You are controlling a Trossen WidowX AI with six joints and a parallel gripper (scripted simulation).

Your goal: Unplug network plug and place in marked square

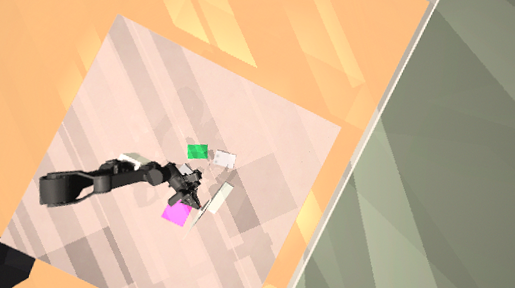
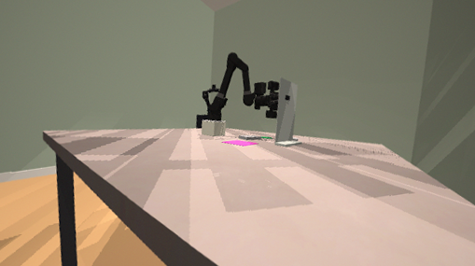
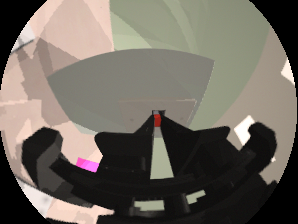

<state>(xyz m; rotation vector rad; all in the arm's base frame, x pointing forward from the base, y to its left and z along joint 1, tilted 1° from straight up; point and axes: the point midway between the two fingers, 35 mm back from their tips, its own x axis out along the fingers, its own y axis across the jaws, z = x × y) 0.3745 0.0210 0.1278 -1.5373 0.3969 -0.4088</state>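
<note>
My gripper tip is now 8 cm above the grey upright panel, 2 cm short of it and 1 cm to the left of it. From my gripper tip the other things lie so: plug (1 cm ahead).
</note>
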